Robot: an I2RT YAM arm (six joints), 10 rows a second.
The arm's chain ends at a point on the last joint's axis. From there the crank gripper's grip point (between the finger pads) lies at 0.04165 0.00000 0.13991 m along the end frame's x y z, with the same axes.
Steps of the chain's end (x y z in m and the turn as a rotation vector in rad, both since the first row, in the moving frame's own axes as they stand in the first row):
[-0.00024, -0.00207, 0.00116, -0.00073, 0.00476, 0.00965]
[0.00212, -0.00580, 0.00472, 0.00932, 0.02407, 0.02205]
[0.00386, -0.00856, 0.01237, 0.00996, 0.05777, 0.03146]
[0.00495, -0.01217, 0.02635, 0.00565, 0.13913, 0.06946]
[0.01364, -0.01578, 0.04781, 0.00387, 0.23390, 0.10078]
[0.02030, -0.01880, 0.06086, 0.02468, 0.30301, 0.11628]
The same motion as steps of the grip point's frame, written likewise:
[0.00042, -0.00156, 0.00096, -0.00073, 0.00476, 0.00965]
[0.00548, -0.00614, 0.00368, 0.00932, 0.02407, 0.02205]
[0.01187, -0.00850, 0.00973, 0.00996, 0.05777, 0.03146]
[0.02386, -0.00938, 0.01923, 0.00565, 0.13913, 0.06946]
[0.04470, -0.01050, 0.03437, 0.00387, 0.23390, 0.10078]
[0.05997, -0.01484, 0.04211, 0.02468, 0.30301, 0.11628]

